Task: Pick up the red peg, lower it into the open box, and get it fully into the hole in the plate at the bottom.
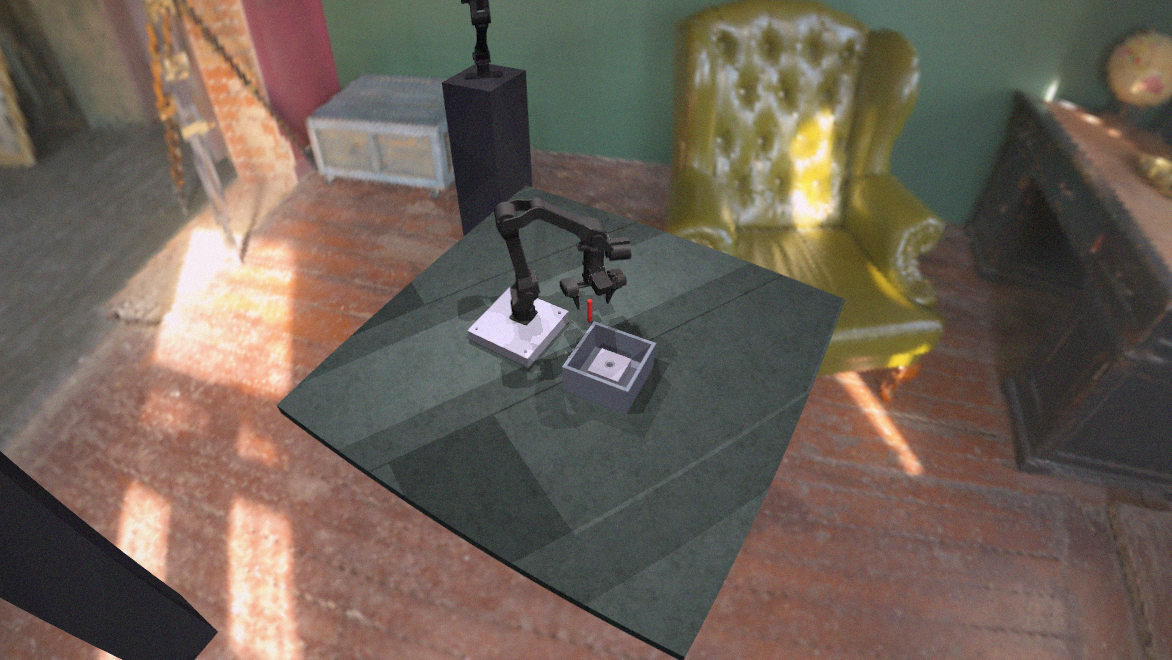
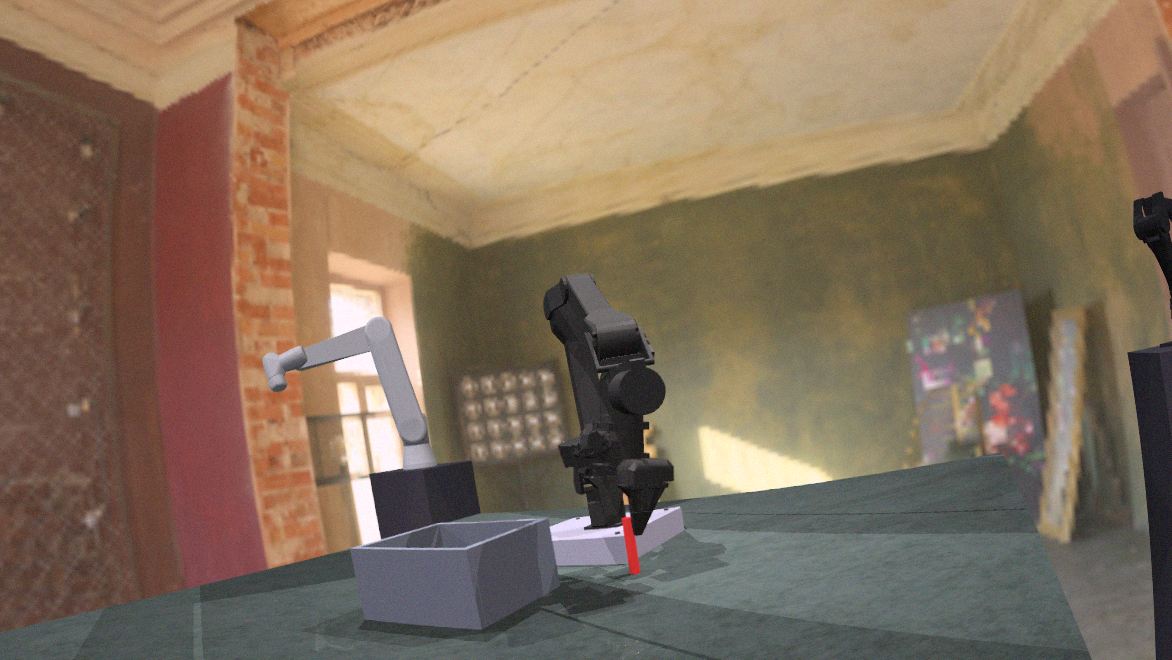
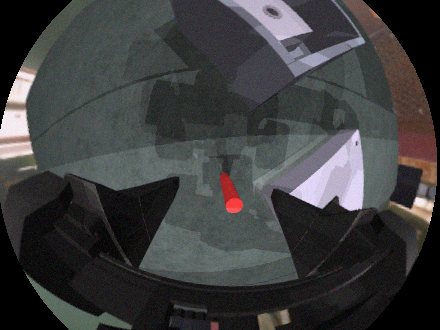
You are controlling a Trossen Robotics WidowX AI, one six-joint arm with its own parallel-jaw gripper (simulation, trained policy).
In view: my gripper [image 2: 623,530] and a grey box [image 2: 470,575].
The grey box shows as well in image 3 [image 3: 258,67]. My gripper is seen too in image 1 [image 1: 592,305] and in image 3 [image 3: 227,188].
